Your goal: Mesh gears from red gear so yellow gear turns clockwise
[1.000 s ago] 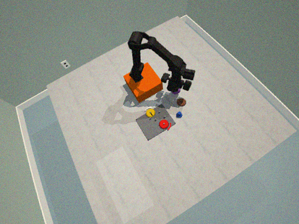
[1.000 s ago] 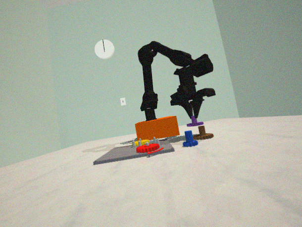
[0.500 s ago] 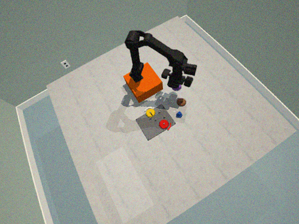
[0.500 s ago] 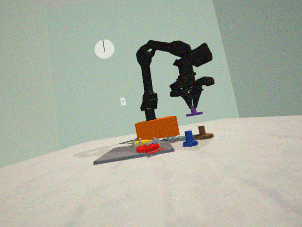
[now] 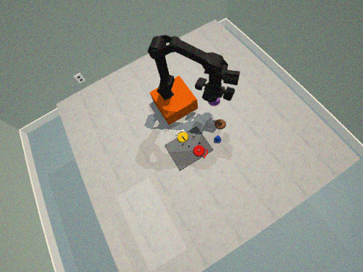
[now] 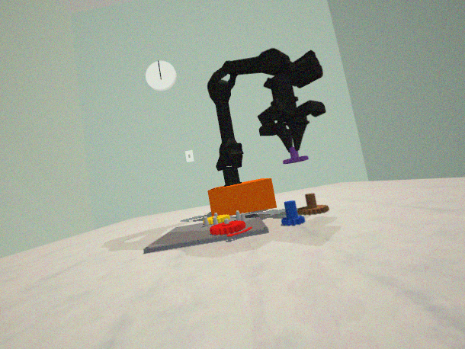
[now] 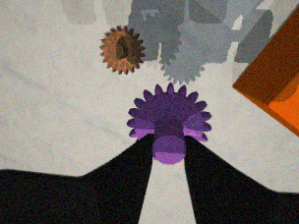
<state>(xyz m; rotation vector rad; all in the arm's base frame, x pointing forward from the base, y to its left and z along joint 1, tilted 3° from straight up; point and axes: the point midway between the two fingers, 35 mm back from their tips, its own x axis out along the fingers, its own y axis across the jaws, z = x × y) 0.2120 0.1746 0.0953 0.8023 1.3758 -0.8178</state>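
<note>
The red gear is 150 mm ahead of my gripper tip, 200 mm to the right of it and 130 mm below it. From my gripper tip the other things lie so: brown gear: 80 mm ahead, 10 mm to the right, 130 mm below; blue gear: 150 mm ahead, 80 mm to the right, 130 mm below; purple gear: 10 mm below.
</note>
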